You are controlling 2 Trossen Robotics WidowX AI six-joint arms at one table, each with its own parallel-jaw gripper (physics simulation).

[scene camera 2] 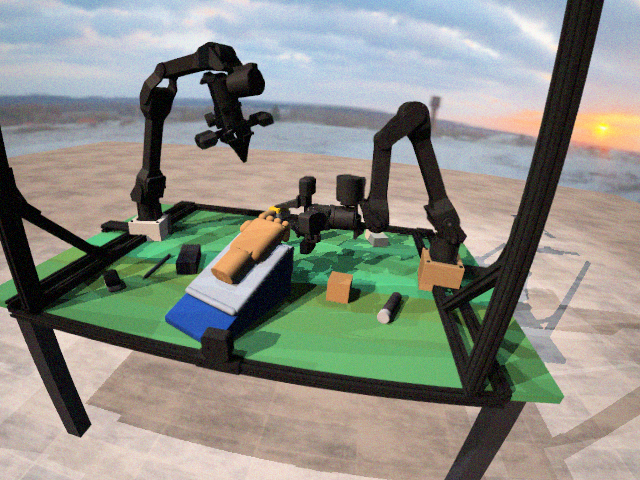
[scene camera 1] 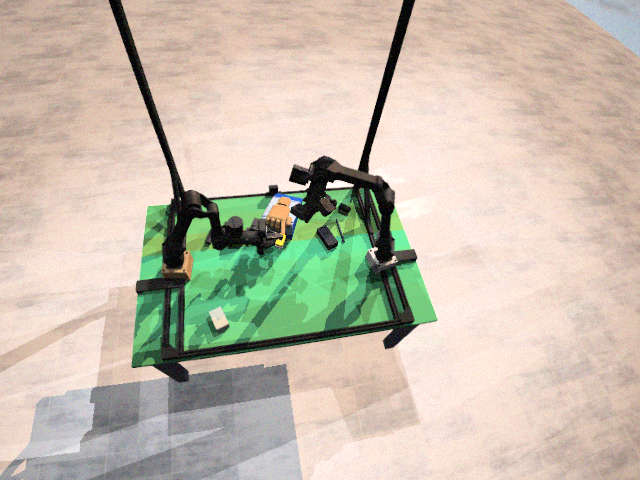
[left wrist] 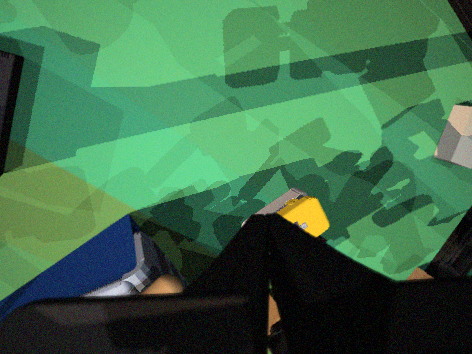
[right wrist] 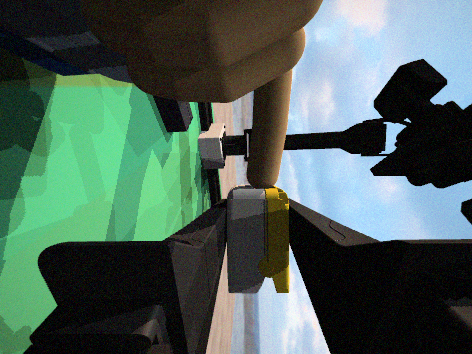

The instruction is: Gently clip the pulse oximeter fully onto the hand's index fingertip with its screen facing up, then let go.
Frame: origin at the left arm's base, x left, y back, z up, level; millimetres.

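Seen in the pictures: left gripper, fingertip midpoint: [scene camera 2: 244, 162] [scene camera 1: 306, 222] [left wrist: 264, 227] [right wrist: 373, 170]; right gripper, fingertip midpoint: [scene camera 2: 274, 213] [scene camera 1: 282, 238] [right wrist: 255, 205]; left arm's base at its link origin: [scene camera 2: 149, 217] [scene camera 1: 383, 255] [right wrist: 224, 145]; right arm's base at its link origin: [scene camera 2: 442, 257] [scene camera 1: 175, 261].
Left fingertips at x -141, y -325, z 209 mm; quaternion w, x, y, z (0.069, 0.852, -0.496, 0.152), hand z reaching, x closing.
Note:
Pixels of each thing's top centre, then the offset from my left fingertips to it. Level surfaces: height alone.
- grey pulse oximeter at its top centre: [right wrist: 288, 235] [left wrist: 296, 235] [scene camera 2: 280, 204] [scene camera 1: 280, 238] dx -25, dy -94, dz -101 mm
- green table at its surface level: dz -267 mm
- thin black rod at its top centre: [scene camera 2: 156, 264] [scene camera 1: 340, 229] dx -79, dy +223, dz -258 mm
- small black block at its top centre: [scene camera 2: 110, 274] [scene camera 1: 345, 206] dx -179, dy +293, dz -235 mm
- tan cube at its top centre: [scene camera 2: 340, 277] dx -183, dy -239, dz -217 mm
- dark cylinder at its top centre: [scene camera 2: 391, 301] dx -243, dy -346, dz -240 mm
- pale block at its top centre: [scene camera 2: 377, 233] [scene camera 1: 218, 317] dx +157, dy -411, dz -238 mm
A tan model hand [scene camera 1: 279, 215] [scene camera 2: 253, 240] lies on a grey pad on a blue wedge [scene camera 2: 194, 315] [left wrist: 97, 260]. Its index finger [right wrist: 270, 130] points at the yellow and grey pulse oximeter [scene camera 1: 281, 241] [scene camera 2: 275, 210] [left wrist: 305, 213] [right wrist: 256, 242]. My right gripper [scene camera 1: 274, 236] [scene camera 2: 289, 213] [right wrist: 255, 205] is shut on the oximeter, and the oximeter's mouth touches the fingertip. The yellow face is turned toward the sky side in the right wrist view. My left gripper [scene camera 1: 304, 212] [scene camera 2: 241, 151] [left wrist: 264, 227] is shut and empty, and hangs above the hand.
On the green table [scene camera 1: 294, 295] lie a black block [scene camera 1: 327, 236] [scene camera 2: 189, 258], a thin black rod [scene camera 1: 340, 230] [scene camera 2: 156, 266], a small black block [scene camera 1: 344, 209] [scene camera 2: 113, 280], a tan cube [scene camera 2: 339, 287], a dark cylinder [scene camera 2: 390, 308] and a pale block [scene camera 1: 219, 318] [scene camera 2: 377, 238].

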